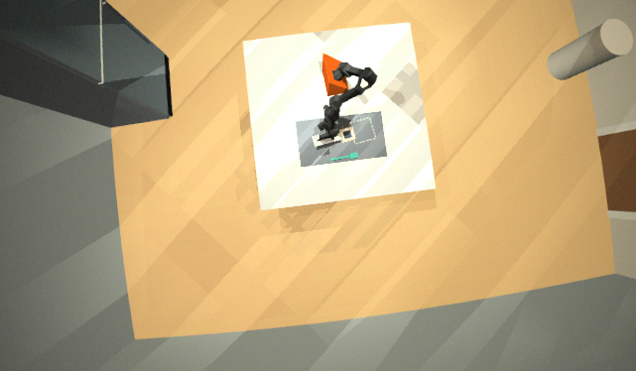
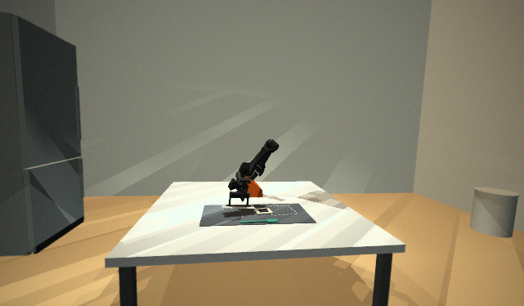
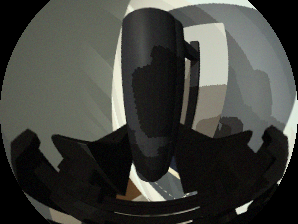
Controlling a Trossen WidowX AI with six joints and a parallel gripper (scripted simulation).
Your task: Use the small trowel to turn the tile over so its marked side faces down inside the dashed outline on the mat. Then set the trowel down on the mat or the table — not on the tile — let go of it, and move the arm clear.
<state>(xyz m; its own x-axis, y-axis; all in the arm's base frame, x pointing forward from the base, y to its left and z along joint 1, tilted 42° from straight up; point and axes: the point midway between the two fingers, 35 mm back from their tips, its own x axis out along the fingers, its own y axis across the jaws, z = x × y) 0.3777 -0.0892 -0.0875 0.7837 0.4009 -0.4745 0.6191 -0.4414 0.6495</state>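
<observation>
Right now the dark mat is 11 cm below my gripper tip, 8 cm to the left of it and 1 cm behind it. Also, from my gripper tip: teal trowel (13 cm ahead, 9 cm to the left, 8 cm below); then tile (13 cm to the left, 8 cm below, 2 cm behind).
</observation>
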